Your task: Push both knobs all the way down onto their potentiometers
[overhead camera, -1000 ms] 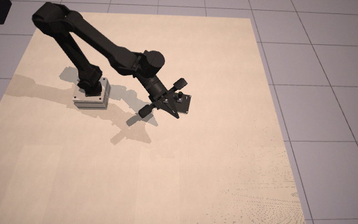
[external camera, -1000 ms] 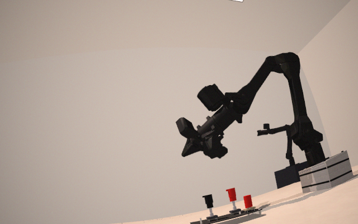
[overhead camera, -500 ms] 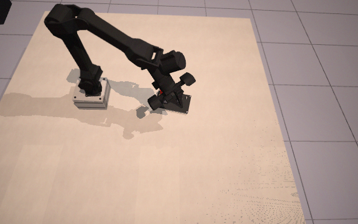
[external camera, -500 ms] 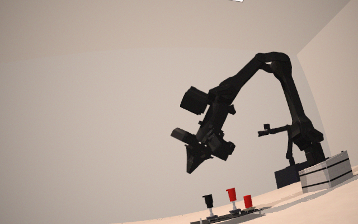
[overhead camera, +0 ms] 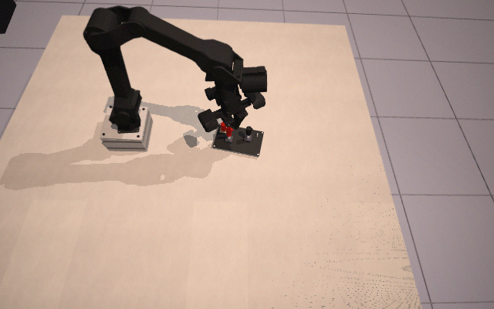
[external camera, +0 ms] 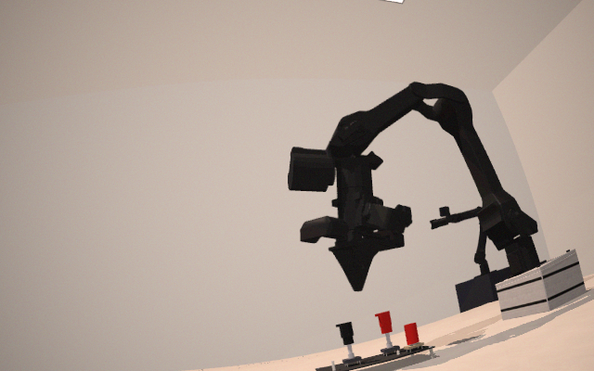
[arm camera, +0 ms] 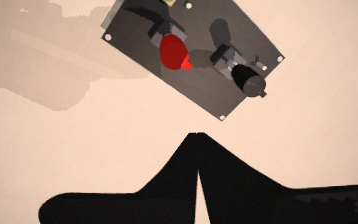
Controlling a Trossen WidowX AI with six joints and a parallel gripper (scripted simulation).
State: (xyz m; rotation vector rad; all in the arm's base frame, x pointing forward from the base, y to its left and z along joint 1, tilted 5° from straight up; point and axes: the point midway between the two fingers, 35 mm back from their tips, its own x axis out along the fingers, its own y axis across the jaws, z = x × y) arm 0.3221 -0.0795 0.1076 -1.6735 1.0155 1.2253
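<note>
The red knob lies 20 mm behind my gripper tip, 30 mm to the left of it and 60 mm below it. Also, from my gripper tip: black knob 50 mm ahead, 30 mm to the left, 60 mm below.
</note>
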